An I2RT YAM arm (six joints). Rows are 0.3 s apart.
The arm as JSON. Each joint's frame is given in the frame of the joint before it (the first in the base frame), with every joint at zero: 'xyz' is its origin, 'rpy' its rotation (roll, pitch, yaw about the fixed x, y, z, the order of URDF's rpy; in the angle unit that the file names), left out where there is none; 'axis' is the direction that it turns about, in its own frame. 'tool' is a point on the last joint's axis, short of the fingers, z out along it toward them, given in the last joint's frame.
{
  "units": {
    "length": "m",
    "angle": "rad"
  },
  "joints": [
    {
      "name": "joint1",
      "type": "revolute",
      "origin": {
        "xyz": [
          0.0,
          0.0,
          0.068
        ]
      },
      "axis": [
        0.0,
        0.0,
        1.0
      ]
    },
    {
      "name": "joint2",
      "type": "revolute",
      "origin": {
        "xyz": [
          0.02,
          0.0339,
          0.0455
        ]
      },
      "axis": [
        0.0,
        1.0,
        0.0
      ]
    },
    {
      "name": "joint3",
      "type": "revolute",
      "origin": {
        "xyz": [
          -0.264,
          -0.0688,
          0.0
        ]
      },
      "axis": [
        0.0,
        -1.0,
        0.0
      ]
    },
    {
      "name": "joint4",
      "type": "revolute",
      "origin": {
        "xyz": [
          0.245,
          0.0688,
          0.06
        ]
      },
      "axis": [
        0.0,
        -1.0,
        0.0
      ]
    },
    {
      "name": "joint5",
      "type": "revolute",
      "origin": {
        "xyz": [
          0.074,
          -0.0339,
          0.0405
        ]
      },
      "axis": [
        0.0,
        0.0,
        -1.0
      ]
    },
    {
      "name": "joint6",
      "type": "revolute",
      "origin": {
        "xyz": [
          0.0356,
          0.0,
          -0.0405
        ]
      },
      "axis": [
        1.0,
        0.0,
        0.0
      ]
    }
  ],
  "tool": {
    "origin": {
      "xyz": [
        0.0,
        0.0,
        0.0
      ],
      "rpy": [
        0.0,
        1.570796,
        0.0
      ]
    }
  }
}
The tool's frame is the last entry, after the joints.
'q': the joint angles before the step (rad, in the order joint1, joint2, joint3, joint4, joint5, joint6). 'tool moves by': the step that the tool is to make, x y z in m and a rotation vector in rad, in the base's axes. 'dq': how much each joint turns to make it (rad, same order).
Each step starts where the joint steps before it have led.
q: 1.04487, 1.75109, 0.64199, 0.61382, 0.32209, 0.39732
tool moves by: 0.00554, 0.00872, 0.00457, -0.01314, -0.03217, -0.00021
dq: 0.00044, 0.01962, 0.04396, -0.00924, 0.01671, -0.03182
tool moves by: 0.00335, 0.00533, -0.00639, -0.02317, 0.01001, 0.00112
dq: -0.00067, 0.03781, 0.02603, -0.01205, -0.00018, -0.00368
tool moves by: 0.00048, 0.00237, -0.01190, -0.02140, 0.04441, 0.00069
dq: 0.00091, 0.04004, 0.01196, -0.02099, -0.01377, 0.02539
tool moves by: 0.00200, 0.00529, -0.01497, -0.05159, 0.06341, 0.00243
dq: 0.00094, 0.05603, 0.03763, -0.06561, -0.01750, 0.02441
